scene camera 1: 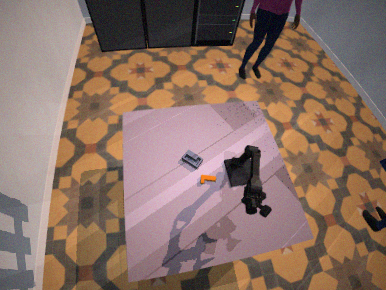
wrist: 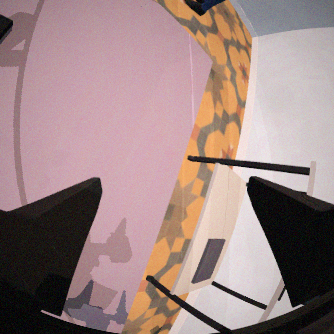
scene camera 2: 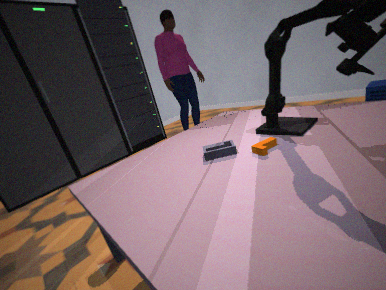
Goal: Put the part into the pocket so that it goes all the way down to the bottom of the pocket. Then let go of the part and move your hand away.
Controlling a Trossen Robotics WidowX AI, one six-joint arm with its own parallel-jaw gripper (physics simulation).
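Places are measured from the arm's base along level axes (x back, y right, z up), in metres.
Pixels of known places: gripper, fingertip midpoint: (scene camera 1: 260, 212) (wrist: 176, 184); arm's base, origin of the base link: (scene camera 1: 234, 165) (scene camera 2: 272, 125).
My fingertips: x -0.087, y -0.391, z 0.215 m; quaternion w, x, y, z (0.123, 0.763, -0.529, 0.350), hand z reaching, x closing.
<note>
Ahead of a thing's pixels: the offset from my fingertips to its middle. Level surfaces: height alone.
The part, an orange L-shaped piece @(dx -0.154, dy +0.352, dz -0.224 m) (scene camera 1: 211, 178) (scene camera 2: 264, 146), lies flat on the pink table, outside the pocket and apart from it. The grey block with the pocket @(dx -0.205, dy +0.550, dz -0.221 m) (scene camera 1: 198, 163) (scene camera 2: 220, 154) sits on the table a short way from the part, on the side away from the arm's base; a dark recess shows in its top. My gripper (wrist: 176, 184) is open and empty, with its two black fingers wide apart. It is up in the air on the far side of the arm, well away from part and block. Neither shows in the wrist view.
The arm's black base plate (scene camera 1: 236, 172) (scene camera 2: 295, 126) stands on the table @(dz -0.239 m) (scene camera 1: 150, 150) beside the part. The arm's shadow falls across the table near the part. The wrist view shows the table edge, patterned floor and a pale panel (wrist: 220, 215) with dark rods beyond it. A person and dark cabinets stand off the table.
</note>
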